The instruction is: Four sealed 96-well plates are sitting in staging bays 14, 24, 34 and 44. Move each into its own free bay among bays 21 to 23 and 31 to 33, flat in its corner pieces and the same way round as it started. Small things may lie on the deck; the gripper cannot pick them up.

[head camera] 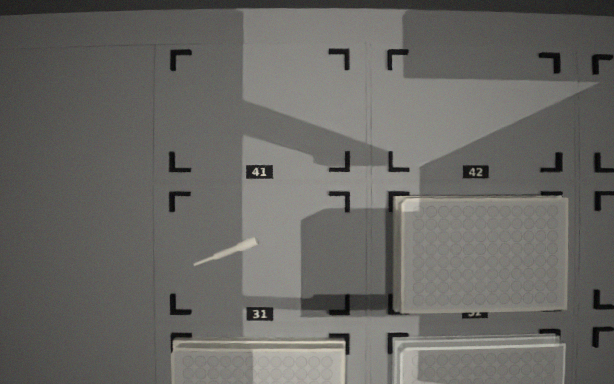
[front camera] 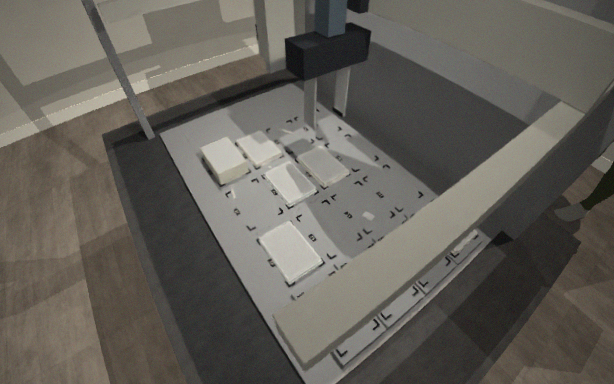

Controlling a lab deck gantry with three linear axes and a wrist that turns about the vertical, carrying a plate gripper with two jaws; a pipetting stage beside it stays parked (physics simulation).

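Places are measured from the robot's base along level axes (x ahead, y left, z up), in millimetres.
Pixels of known places: gripper, fingertip midpoint: (front camera: 325,119); robot's base, origin of the base link: (front camera: 203,158).
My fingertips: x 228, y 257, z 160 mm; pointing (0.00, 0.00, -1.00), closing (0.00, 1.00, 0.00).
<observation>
For each thing: its top centre in the pictures, then the offset to it from my fingertips. "spot": a spot on its surface instead.
- sealed plate, middle of its top: (head camera: 486,255) (front camera: 322,163) dy +0, dx +0, dz -146 mm
- clear-edged plate, middle of its top: (front camera: 289,180) dy -107, dx +0, dz -146 mm
- fourth plate, middle of its top: (front camera: 446,223) dy +107, dx +328, dz -131 mm
- tall pale box, middle of its top: (front camera: 222,154) dy -214, dx -164, dz -118 mm
- pipette tip, surface spot: (head camera: 227,251) (front camera: 286,130) spot: dy +2, dx -187, dz -155 mm
- small pale flat piece, middle of its top: (front camera: 368,215) dy -9, dx +194, dz -159 mm
A sealed plate (front camera: 323,165) (head camera: 482,255) lies flat in bay 32. Another plate (front camera: 259,148) (head camera: 300,367) lies in bay 21, and a clear-edged plate (front camera: 290,182) (head camera: 480,367) lies in bay 22; the head view cuts off the near parts of both. A fourth plate (front camera: 465,242) is in staging bay 44 at the front right, partly hidden by the pale beam. My gripper (front camera: 325,119) is open and empty, with its jaws wide apart above the far part of the deck, beyond the plate in bay 32. It does not show in the head view.
A tall pale box (front camera: 224,159) stands beside bay 21. Another plate (front camera: 291,252) sits in bay 13. A pipette tip (front camera: 288,131) (head camera: 227,251) lies in bay 31, another tip (front camera: 233,192) in bay 12. A small pale flat piece (front camera: 368,216) lies in bay 33.
</observation>
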